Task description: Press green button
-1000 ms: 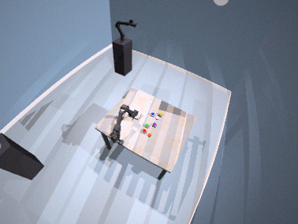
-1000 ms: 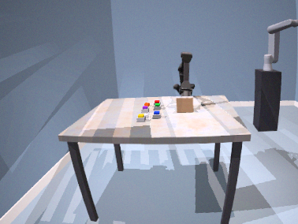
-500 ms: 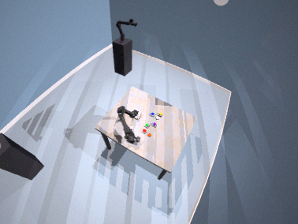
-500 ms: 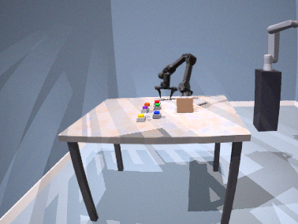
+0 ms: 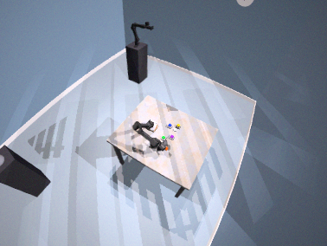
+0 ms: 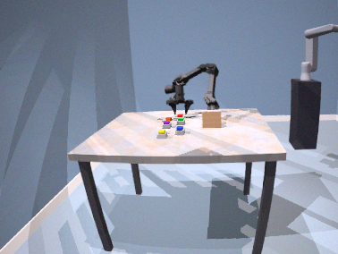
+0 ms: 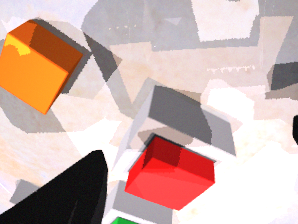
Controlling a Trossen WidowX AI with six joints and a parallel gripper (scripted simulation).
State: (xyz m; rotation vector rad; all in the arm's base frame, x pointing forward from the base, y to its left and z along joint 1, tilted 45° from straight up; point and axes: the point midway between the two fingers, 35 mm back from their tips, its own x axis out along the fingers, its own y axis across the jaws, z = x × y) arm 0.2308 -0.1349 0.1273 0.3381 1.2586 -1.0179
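Right now the red button is 30 mm to the left of my gripper tip. Also, from my gripper tip: purple button 180 mm to the left, 60 mm ahead; green button 120 mm to the left, 20 mm behind; orange block 80 mm ahead, 20 mm to the left, 20 mm below.
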